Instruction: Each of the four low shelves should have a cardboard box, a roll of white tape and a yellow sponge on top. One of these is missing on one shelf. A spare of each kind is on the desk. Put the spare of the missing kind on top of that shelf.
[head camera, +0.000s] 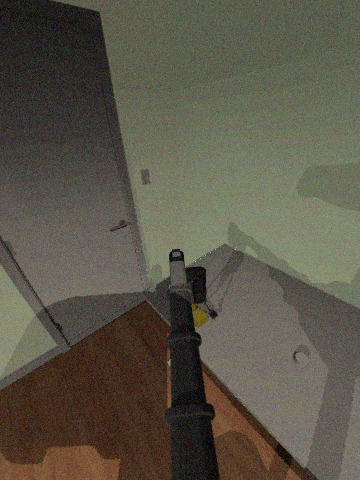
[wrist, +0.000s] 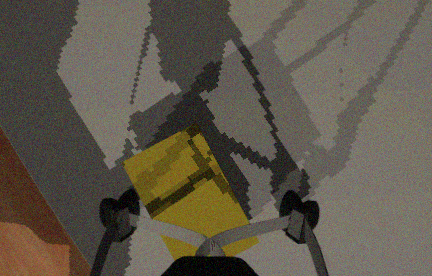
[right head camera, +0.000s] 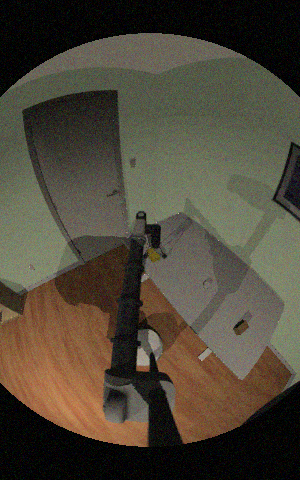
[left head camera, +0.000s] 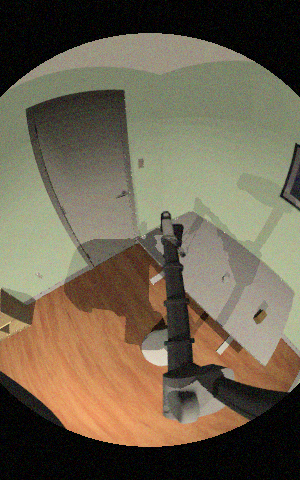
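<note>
A yellow sponge [head camera: 200, 318] [right head camera: 153, 256] [wrist: 185, 185] lies on the white desk [head camera: 250, 345] [left head camera: 275, 292] [right head camera: 260, 305] [wrist: 375, 210] near its far left corner. My gripper [right head camera: 155, 253] [wrist: 210, 206] is open above the sponge, with the fingertips on either side of it in the wrist view and the sponge nearer the left one. The white tape roll [head camera: 300, 356] [left head camera: 225, 276] [right head camera: 207, 283] stands further along the desk. The cardboard box [left head camera: 259, 316] [right head camera: 241, 328] is near the desk's other end. In the head view my arm partly hides the sponge.
A grey door [head camera: 60, 165] [left head camera: 85, 175] [right head camera: 75, 175] is at the left. Green walls meet behind the desk. A wooden piece of furniture [left head camera: 17, 310] [right head camera: 11, 300] shows at the left edge. A round white object [left head camera: 155, 348] [right head camera: 150, 347] is on the floor beside my arm.
</note>
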